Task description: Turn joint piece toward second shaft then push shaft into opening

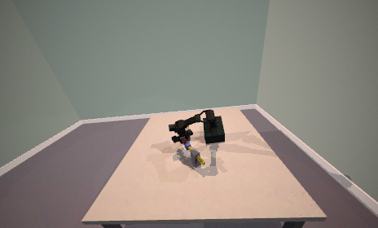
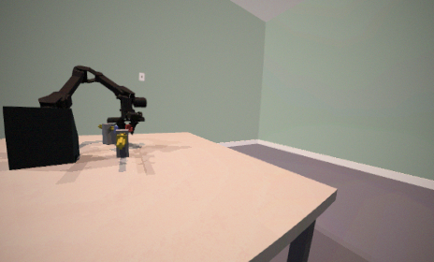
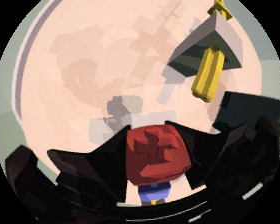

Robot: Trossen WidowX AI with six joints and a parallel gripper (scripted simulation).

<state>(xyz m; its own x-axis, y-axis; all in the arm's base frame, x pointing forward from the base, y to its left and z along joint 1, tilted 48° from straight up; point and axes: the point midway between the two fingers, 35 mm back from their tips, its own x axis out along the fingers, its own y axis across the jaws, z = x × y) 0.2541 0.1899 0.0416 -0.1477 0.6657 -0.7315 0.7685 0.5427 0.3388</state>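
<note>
Right now the red joint piece is 3 cm above my gripper tip, 1 cm to the left of it and 1 cm behind it.
</note>
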